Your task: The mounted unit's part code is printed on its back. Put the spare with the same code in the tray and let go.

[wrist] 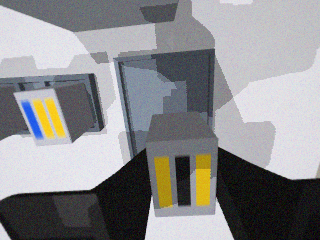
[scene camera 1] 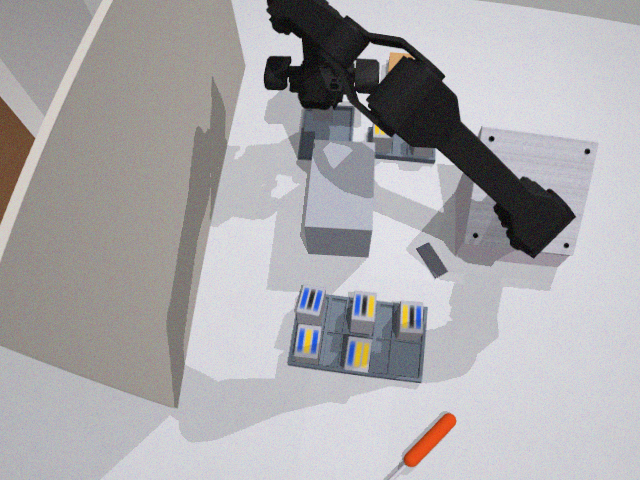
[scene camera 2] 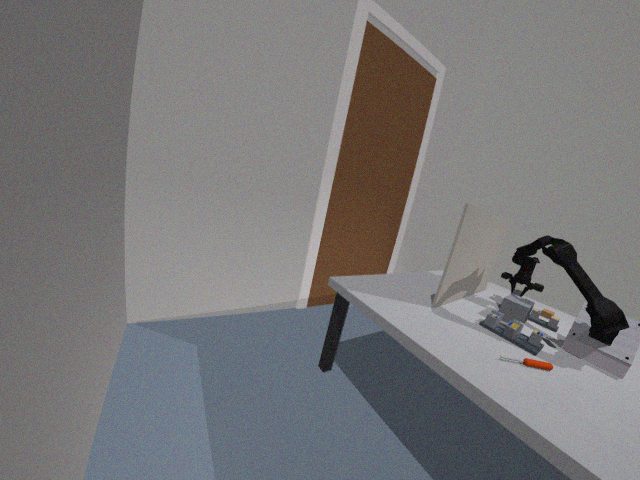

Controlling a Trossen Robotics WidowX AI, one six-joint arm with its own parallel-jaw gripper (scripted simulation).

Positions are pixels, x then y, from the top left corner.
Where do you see a mounted unit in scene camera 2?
At 514,307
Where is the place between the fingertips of my gripper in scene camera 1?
At 323,106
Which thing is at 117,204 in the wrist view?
My gripper.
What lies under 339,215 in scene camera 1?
A mounted unit.
